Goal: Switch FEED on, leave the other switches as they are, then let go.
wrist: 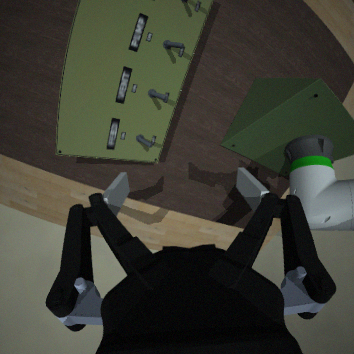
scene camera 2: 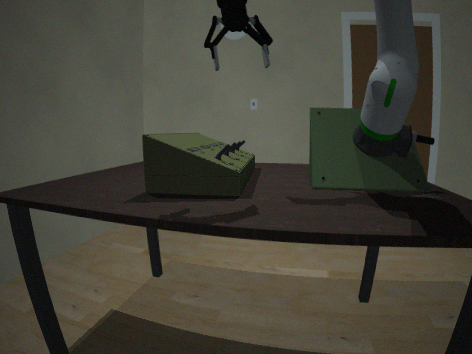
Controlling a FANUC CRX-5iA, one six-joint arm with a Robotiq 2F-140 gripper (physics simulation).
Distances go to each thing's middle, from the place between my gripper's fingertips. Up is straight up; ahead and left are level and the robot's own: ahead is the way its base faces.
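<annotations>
The yellow-green switch box (scene camera 2: 181, 163) is sitting 10 cm to the right of my hand, 16 cm ahead of it and 27 cm below it.
</annotations>
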